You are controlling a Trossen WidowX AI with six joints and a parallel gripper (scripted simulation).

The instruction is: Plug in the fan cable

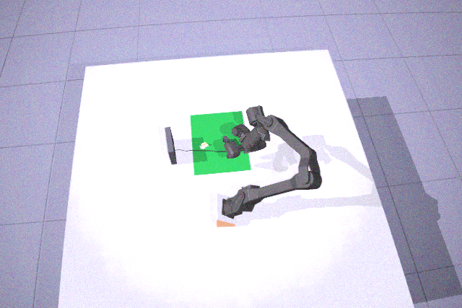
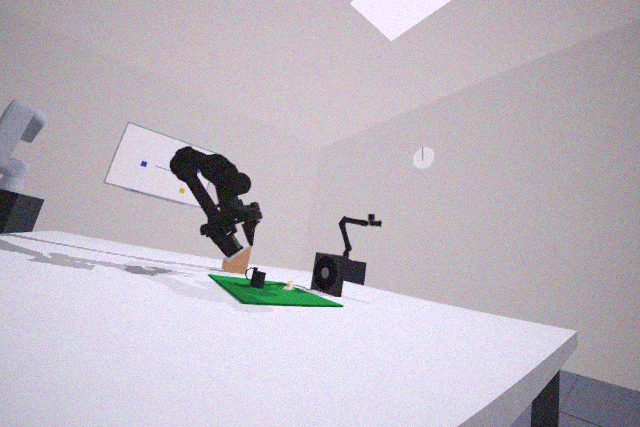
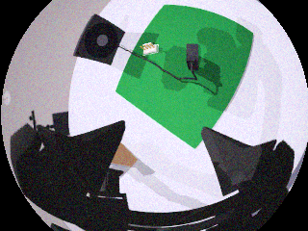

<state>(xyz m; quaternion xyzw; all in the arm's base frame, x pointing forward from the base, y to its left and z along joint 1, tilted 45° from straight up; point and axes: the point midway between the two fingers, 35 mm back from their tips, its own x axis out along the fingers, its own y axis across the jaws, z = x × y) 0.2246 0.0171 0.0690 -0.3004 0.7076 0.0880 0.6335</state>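
Right now my gripper tip is 100 mm short of the dark plug, 40 mm to the right of it and 60 mm above it. Round my gripper tip: black fan (40 mm ahead, 270 mm to the left, 20 mm below); four-pin header (80 mm ahead, 140 mm to the left, 80 mm below); green board (100 mm ahead, 80 mm to the left, 100 mm below).
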